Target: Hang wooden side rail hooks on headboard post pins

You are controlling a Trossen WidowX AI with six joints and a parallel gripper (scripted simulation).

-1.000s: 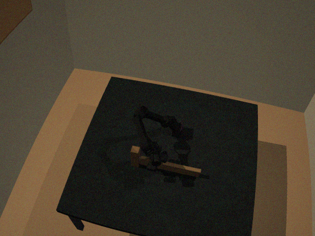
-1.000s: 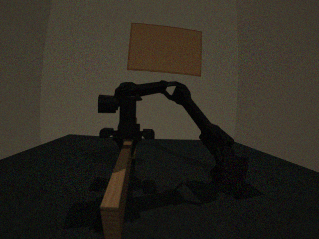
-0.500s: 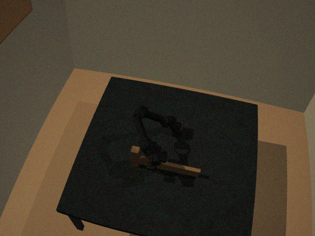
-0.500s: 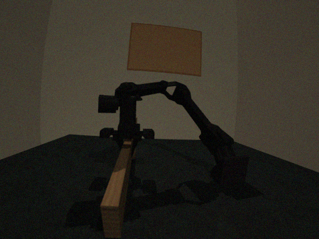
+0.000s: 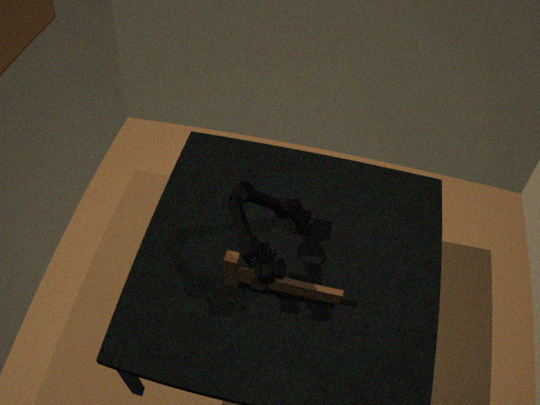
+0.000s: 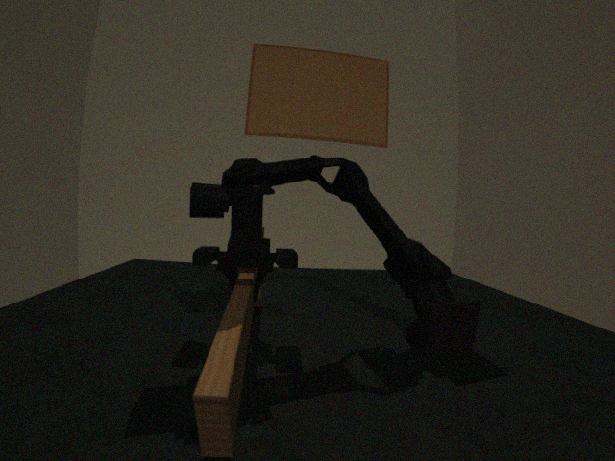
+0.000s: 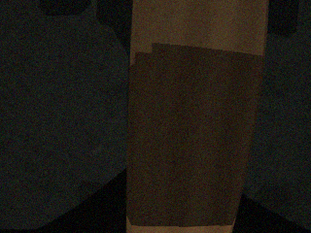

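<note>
Now: the wooden headboard post 120 mm to the right of my gripper tip and 40 mm above it.
</note>
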